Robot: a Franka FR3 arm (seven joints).
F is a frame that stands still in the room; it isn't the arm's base.
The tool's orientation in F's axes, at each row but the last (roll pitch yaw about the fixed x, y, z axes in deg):
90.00, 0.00, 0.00
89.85, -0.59, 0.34
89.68, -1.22, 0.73
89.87, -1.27, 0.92
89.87, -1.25, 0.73
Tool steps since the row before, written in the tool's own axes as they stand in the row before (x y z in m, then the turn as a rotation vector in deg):
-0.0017, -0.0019, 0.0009, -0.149, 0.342, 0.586
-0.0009, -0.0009, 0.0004, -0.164, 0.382, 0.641
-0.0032, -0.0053, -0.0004, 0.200, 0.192, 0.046
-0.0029, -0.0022, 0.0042, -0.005, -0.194, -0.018
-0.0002, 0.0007, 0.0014, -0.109, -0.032, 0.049
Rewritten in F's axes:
-0.0017, -0.0009, -0.0019, -0.149, -0.586, 0.342
-0.0009, -0.0004, -0.0009, -0.164, -0.641, 0.382
-0.0031, 0.0003, -0.0054, 0.196, -0.042, 0.196
-0.0028, -0.0043, -0.0023, -0.001, 0.018, -0.194
-0.0002, -0.0014, 0.0007, -0.108, -0.050, -0.034

